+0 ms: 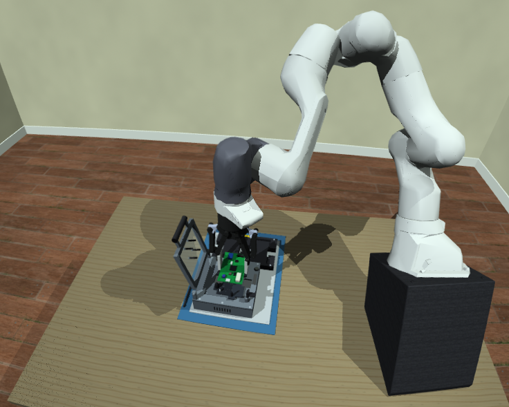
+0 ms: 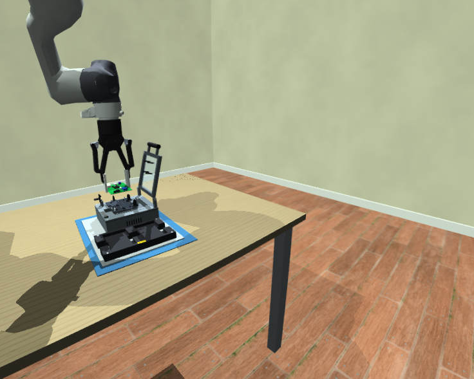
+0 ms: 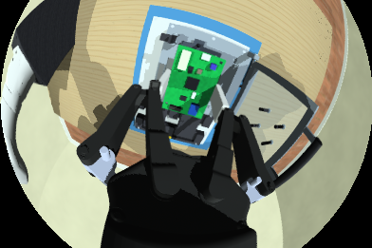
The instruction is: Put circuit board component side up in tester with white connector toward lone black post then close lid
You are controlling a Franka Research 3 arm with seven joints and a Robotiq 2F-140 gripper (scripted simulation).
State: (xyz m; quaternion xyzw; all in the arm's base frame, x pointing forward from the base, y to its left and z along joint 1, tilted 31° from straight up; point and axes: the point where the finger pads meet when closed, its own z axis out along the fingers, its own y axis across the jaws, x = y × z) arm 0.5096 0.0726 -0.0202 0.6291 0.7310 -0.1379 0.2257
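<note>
My gripper is now 2 cm above the green circuit board. Also, from my hand: lid (13 cm ahead, 3 cm above, 1 cm to the left).
</note>
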